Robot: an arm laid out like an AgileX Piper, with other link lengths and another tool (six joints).
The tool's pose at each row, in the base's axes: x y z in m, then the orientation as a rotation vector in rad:
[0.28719, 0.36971, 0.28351, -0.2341, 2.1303, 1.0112]
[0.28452, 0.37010, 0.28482, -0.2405, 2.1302, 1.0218]
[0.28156, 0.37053, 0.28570, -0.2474, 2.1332, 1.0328]
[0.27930, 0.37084, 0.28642, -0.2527, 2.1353, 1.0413]
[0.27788, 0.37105, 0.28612, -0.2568, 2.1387, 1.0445]
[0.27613, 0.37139, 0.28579, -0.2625, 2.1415, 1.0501]
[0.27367, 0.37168, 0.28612, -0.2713, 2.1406, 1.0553]
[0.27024, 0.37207, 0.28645, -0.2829, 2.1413, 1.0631]
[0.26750, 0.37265, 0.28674, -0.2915, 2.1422, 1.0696]
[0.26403, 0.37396, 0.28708, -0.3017, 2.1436, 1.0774]
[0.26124, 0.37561, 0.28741, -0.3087, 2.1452, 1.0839]
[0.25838, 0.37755, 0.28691, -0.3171, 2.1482, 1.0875]
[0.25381, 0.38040, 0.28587, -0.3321, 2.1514, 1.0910]
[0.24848, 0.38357, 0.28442, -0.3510, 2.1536, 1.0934]
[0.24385, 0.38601, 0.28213, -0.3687, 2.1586, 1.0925]
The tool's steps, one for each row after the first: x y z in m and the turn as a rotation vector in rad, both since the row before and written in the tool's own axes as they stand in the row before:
[0.00101, 0.00224, -0.00173, -0.0092, 0.0044, 0.0005]
[0.00153, 0.00215, -0.00166, -0.0088, 0.0074, 0.0014]
[0.00114, 0.00167, -0.00128, -0.0068, 0.0055, 0.0011]
[0.00124, 0.00061, -0.00048, -0.0025, 0.0051, 0.0000]
[0.00152, 0.00083, -0.00053, -0.0048, 0.0057, -0.0001]
[0.00157, 0.00153, -0.00119, -0.0063, 0.0037, -0.0035]
[0.00228, 0.00207, -0.00160, -0.0085, 0.0067, -0.0035]
[0.00184, 0.00185, -0.00106, -0.0067, 0.0055, -0.0021]
[0.00241, 0.00271, -0.00086, -0.0079, 0.0068, -0.0024]
[0.00196, 0.00260, -0.00022, -0.0060, 0.0055, -0.0009]
[0.00260, 0.00231, 0.00033, -0.0041, 0.0066, -0.0024]
[0.00429, 0.00339, 0.00047, -0.0058, 0.0095, -0.0062]
[0.00512, 0.00374, 0.00060, -0.0064, 0.0101, -0.0093]
[0.00509, 0.00248, 0.00076, -0.0032, 0.0114, -0.0088]

